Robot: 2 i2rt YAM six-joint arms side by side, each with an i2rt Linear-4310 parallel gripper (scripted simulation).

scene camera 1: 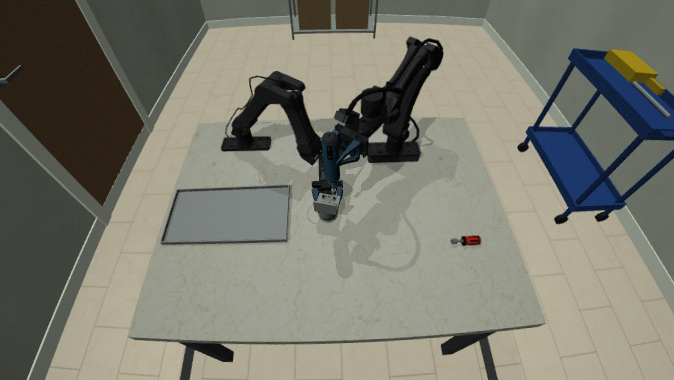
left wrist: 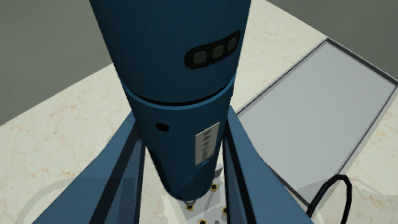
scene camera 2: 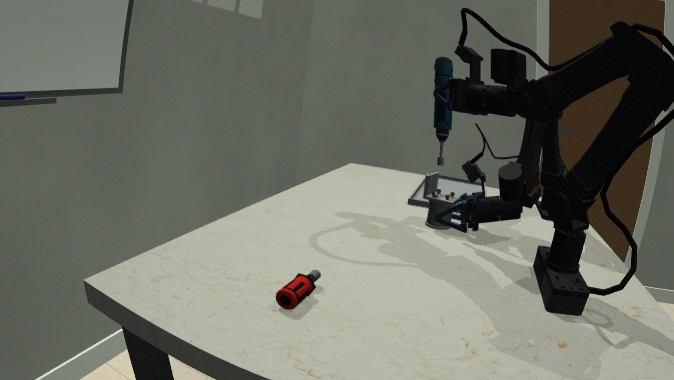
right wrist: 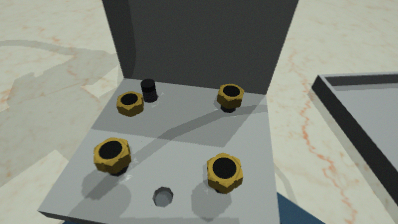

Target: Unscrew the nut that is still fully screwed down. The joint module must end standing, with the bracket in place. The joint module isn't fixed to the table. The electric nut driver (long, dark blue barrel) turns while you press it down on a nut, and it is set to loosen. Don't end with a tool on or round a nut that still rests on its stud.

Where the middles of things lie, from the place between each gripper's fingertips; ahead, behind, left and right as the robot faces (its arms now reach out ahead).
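From my right hand (scene camera 2: 436, 214), I find the grey bracket (right wrist: 189, 57) 50 mm above. The red-handled hand driver (scene camera 2: 288, 297) is 450 mm to the left of my right hand, 70 mm ahead of it and 10 mm below it, whereas the shallow grey tray (scene camera 1: 244, 214) is 340 mm to the right of that same hand, 40 mm ahead of it and 20 mm below it. Going by its middle, the shallow grey tray is nearer to my right hand than to my left hand.
My left hand (scene camera 2: 441, 94) is 2 cm to the left of the grey bracket, 2 cm past it and 22 cm above it. Counted from my left hand, the shallow grey tray is 36 cm to the right, 2 cm ahead and 28 cm below, and the red-handled hand driver is 43 cm to the left, 5 cm ahead and 27 cm below. Going by their middles, of the things named here the red-handled hand driver is the farthest from my left hand.
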